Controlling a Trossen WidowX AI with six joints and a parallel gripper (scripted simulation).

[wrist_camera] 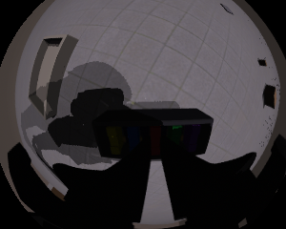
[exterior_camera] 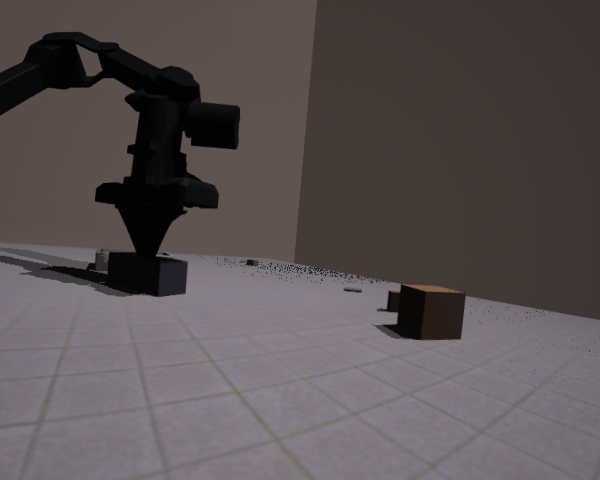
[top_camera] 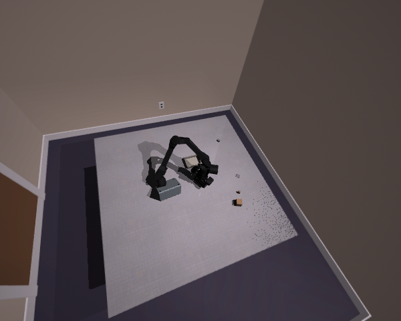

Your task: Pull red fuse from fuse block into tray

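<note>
The beige tray is 2 cm behind my gripper tip, 20 cm to the left of it and 3 cm below it. The rest, counted from my gripper tip: brown cube (25 cm ahead, 23 cm to the right, 1 cm below).
</note>
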